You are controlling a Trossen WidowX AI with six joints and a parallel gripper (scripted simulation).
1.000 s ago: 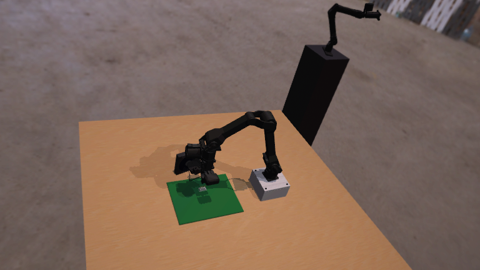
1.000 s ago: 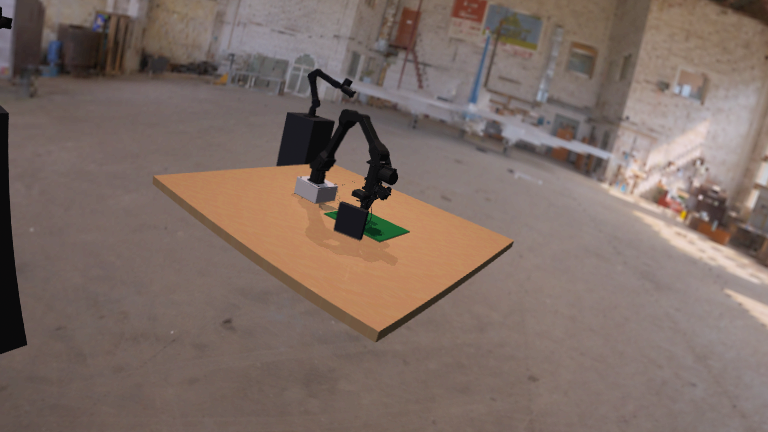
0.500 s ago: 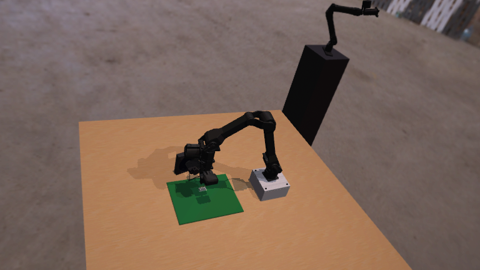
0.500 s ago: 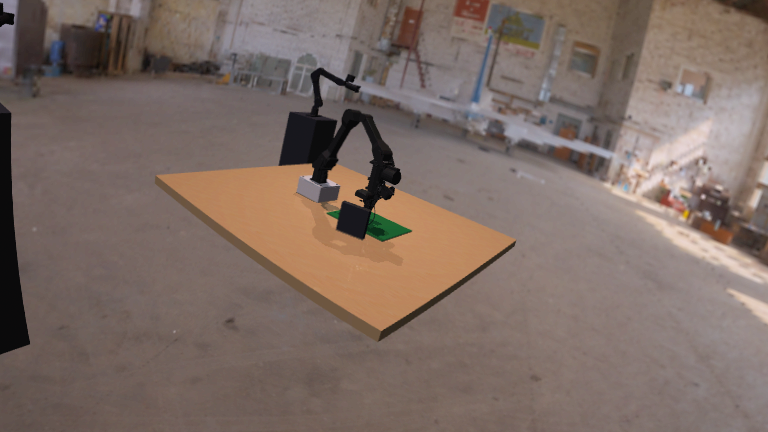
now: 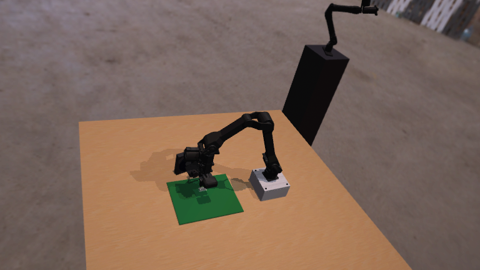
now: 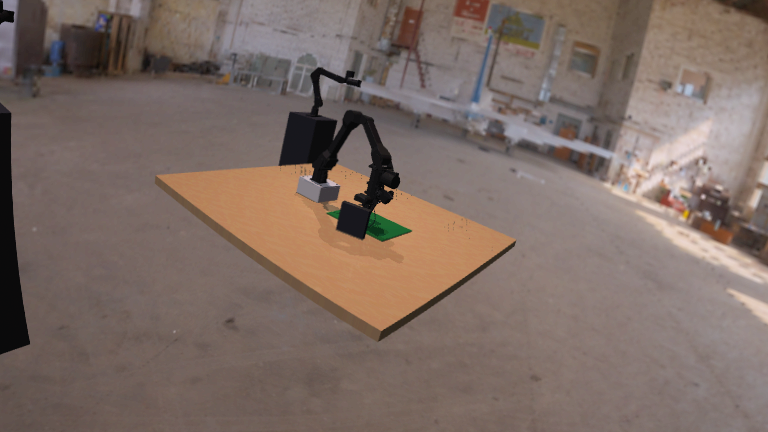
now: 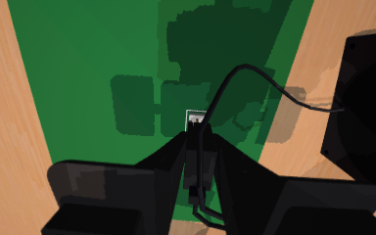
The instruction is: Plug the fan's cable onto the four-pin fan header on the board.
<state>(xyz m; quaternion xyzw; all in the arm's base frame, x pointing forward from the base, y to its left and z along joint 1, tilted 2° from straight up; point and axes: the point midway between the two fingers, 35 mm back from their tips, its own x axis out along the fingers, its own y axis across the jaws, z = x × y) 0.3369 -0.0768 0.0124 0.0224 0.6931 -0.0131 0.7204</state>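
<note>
Now: the black plug 1 cm behind my gripper tip and 1 cm above it. Also, from my gripper tip: black fan (13 cm to the right, 2 cm ahead, 2 cm above); then green board (6 cm below, 5 cm to the left).
</note>
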